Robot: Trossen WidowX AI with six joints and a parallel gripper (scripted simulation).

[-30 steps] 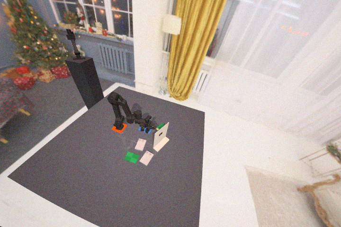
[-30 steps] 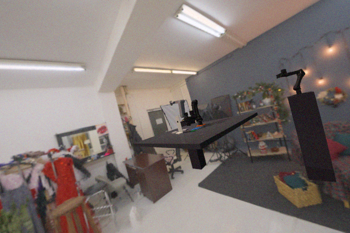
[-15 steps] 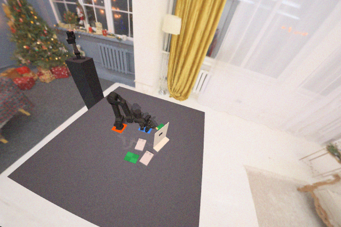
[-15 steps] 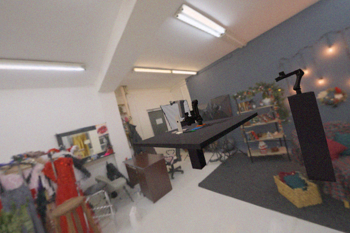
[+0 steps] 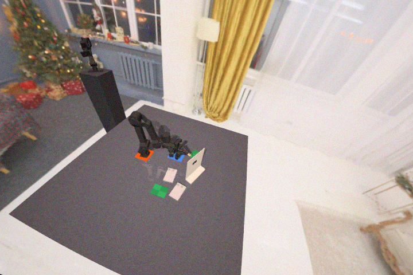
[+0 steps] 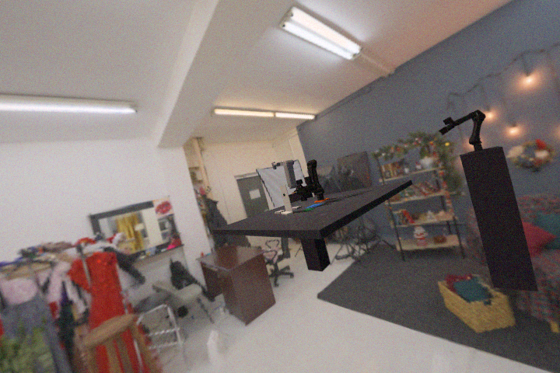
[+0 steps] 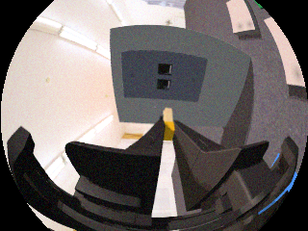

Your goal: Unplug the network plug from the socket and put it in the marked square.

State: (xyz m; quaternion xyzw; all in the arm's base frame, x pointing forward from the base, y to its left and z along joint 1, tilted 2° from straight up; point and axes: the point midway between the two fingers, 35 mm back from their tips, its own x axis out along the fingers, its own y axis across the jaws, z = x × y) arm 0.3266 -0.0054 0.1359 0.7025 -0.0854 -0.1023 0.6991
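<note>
The marked square lies 11 cm behind my gripper tip, 9 cm to the left of it and 15 cm below it. Also, from my gripper tip: upright panel (7 cm ahead, 6 cm to the right, 5 cm below).
</note>
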